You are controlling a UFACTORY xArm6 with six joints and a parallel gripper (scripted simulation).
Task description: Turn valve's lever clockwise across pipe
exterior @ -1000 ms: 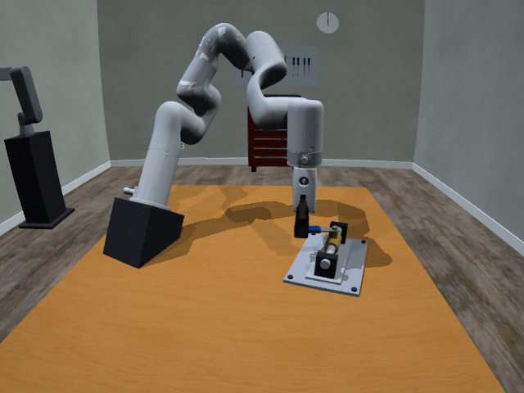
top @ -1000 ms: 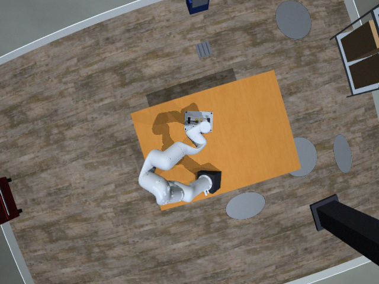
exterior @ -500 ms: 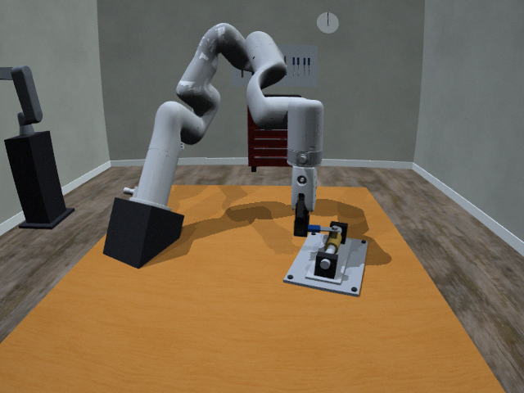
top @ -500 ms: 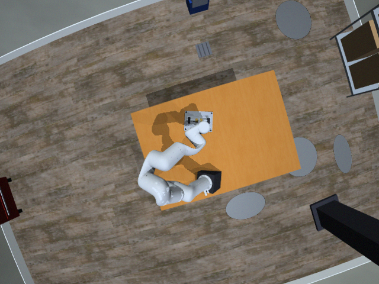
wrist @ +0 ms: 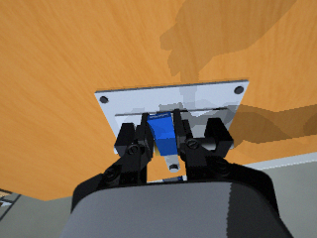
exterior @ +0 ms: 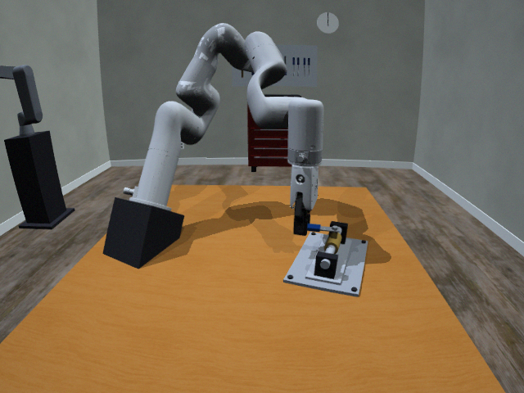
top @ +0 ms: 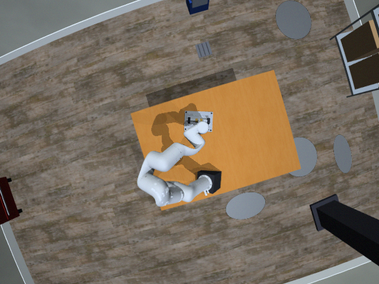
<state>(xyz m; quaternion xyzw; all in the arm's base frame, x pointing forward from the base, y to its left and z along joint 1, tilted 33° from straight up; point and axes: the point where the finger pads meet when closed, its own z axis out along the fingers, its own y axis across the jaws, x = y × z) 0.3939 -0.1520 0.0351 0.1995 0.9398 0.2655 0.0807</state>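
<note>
My gripper is now 40 mm short of the lever and 10 mm to the left of it. The rest, counted from my hand: baseplate (90 mm below, 80 mm ahead, 20 mm to the right).
</note>
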